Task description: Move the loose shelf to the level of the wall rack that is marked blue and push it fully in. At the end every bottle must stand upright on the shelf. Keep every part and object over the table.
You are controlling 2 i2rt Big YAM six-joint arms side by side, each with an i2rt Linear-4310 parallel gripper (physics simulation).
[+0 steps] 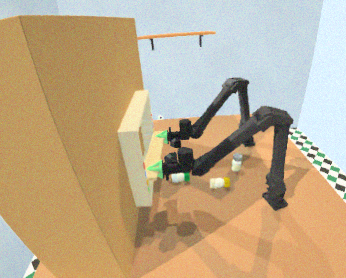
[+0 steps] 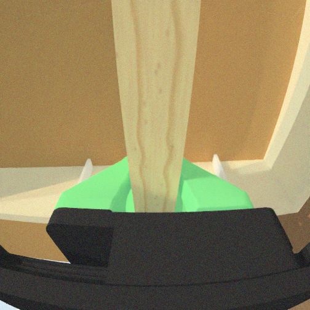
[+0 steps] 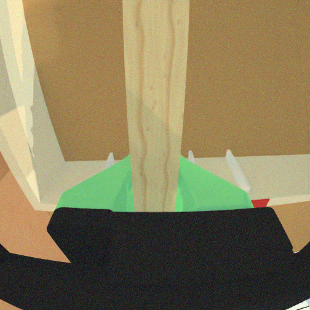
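The loose shelf [image 1: 155,150] [image 2: 157,75] [image 3: 155,75], a pale wooden board, lies along the front of the cream wall rack [image 1: 128,150] [image 2: 290,100] [image 3: 15,75]. How deep it sits is hard to tell. My left gripper [image 1: 156,168] [image 2: 153,154] and my right gripper [image 1: 163,135] [image 3: 154,154] are shut on its front edge with green fingers. A small blue mark [image 1: 145,173] shows beside the left fingers; a red mark [image 3: 260,203] is on the rack. A green-capped bottle [image 1: 180,177] and a yellow-capped bottle [image 1: 220,183] lie on the table; a grey-capped bottle [image 1: 237,162] appears upright.
A tall brown panel [image 1: 85,100] stands behind the rack at the left. White pegs [image 2: 218,167] [image 3: 237,170] stick out in the rack. An orange ledge [image 1: 175,35] is on the back wall. The brown table [image 1: 240,230] extends below both arms.
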